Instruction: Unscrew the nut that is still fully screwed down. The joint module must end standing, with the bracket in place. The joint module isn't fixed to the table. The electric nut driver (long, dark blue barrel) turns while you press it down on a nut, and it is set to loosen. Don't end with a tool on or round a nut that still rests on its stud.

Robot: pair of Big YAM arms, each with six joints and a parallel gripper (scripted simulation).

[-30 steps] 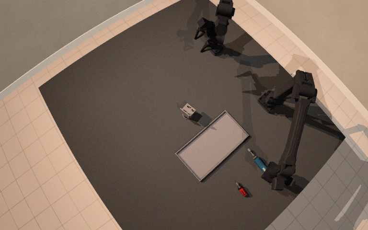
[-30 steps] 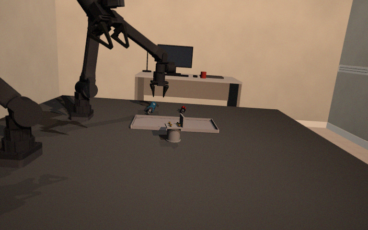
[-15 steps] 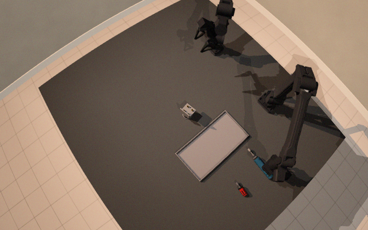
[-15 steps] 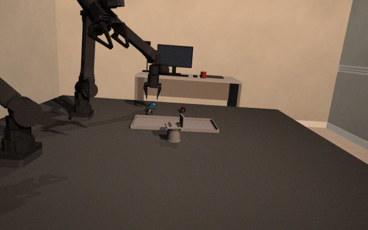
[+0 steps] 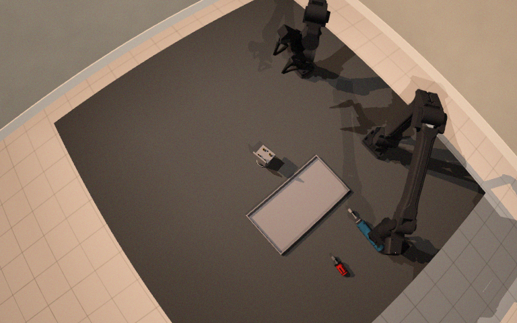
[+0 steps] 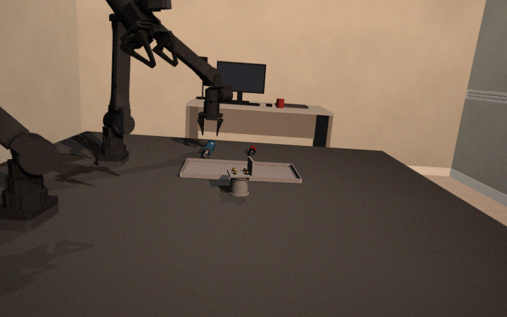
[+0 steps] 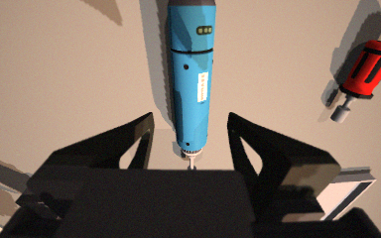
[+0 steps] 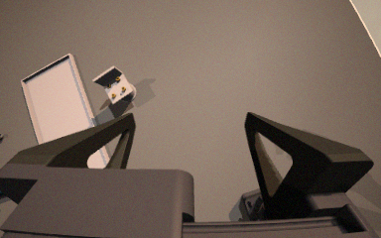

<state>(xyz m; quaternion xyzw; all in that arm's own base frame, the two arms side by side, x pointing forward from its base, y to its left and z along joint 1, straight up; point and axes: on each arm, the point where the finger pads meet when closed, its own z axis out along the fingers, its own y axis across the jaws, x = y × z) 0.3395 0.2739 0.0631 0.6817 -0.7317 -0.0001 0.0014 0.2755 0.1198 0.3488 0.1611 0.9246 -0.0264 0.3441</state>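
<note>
My right hand is 20 cm short of the grey bracket, 18 cm to the right of it and 30 cm above it. From my right hand the other things lie so: shallow grey tray (19 cm ahead, 43 cm to the left, 37 cm below); nut (21 cm ahead, 20 cm to the left, 31 cm below); joint module (20 cm ahead, 18 cm to the left, 34 cm below).
</note>
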